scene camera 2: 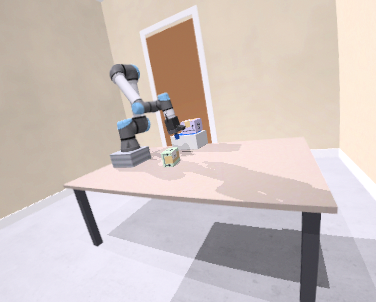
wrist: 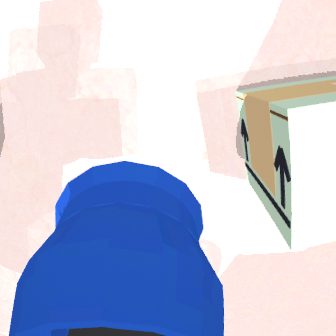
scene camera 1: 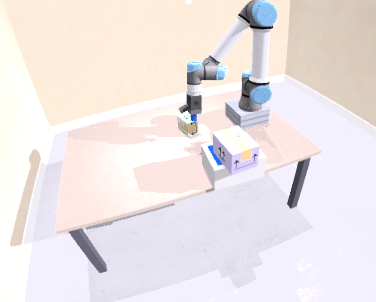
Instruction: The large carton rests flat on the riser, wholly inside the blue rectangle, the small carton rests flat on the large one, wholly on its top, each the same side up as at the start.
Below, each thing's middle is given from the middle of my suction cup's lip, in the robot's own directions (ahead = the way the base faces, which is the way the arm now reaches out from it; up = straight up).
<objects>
Right now the small pale green carton (wrist: 280,124) is 13 cm to the right of my suction cup, 10 cm below it and 1 cm ahead of it.
</objects>
